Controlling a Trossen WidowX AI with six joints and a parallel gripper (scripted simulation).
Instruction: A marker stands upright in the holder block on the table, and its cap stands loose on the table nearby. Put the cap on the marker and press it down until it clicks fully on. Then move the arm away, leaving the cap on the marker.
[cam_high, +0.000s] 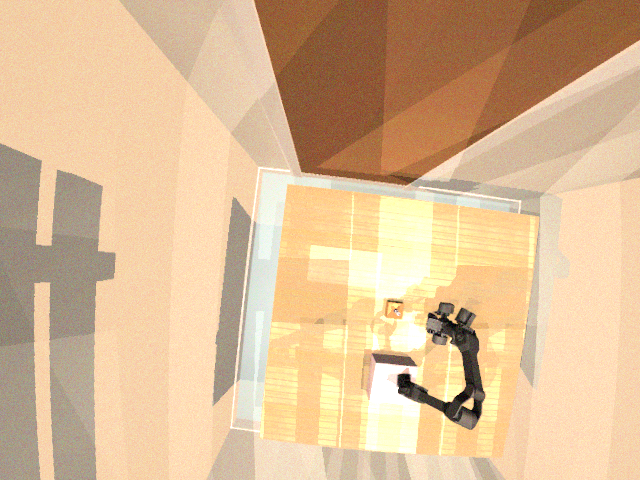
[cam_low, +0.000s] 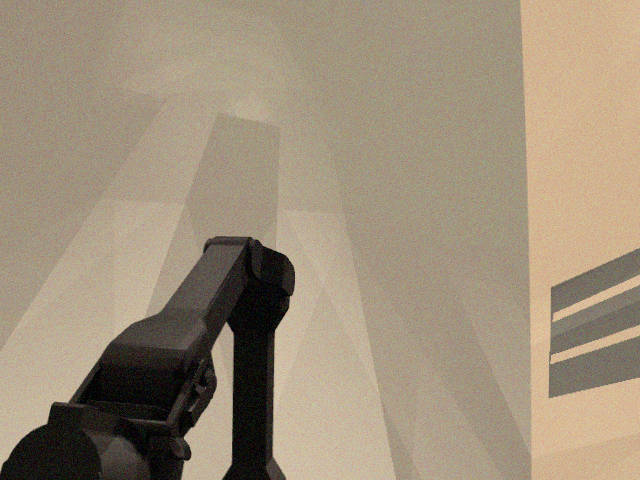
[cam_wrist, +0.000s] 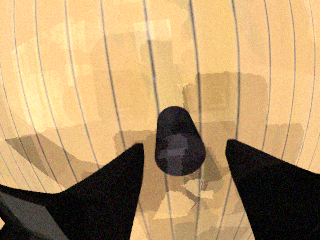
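My gripper tip is 20 mm above the dark marker cap. From my gripper tip the other things lie so: marker: 40 mm ahead, 190 mm to the left, 30 mm above.
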